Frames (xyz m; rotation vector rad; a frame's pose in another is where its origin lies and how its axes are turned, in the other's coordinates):
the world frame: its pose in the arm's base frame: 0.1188 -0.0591 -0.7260 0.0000 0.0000 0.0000
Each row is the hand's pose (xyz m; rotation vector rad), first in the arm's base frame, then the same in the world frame.
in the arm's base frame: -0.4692 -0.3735 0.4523 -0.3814 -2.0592 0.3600
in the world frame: -0.5880 -0.3144 1.1783 -0.3814 -2.0592 0.3600
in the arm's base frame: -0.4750 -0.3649 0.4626 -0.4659 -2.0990 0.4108
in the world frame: -0.5938 -0.3058 1.1886 -0.4659 -2.0990 0.4108
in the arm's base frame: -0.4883 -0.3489 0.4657 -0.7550 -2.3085 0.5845
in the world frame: -0.6071 -0.2898 1.1917 -0.7550 -2.3085 0.5845
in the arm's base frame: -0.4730 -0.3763 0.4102 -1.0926 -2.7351 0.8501
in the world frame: -0.5918 -0.3172 1.1362 -1.0926 -2.7351 0.8501
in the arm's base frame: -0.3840 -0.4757 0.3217 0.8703 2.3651 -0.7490
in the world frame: -0.5028 -0.4166 1.0477 0.8703 2.3651 -0.7490
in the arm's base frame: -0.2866 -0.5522 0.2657 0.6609 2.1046 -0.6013
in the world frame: -0.4054 -0.4931 0.9917 0.6609 2.1046 -0.6013
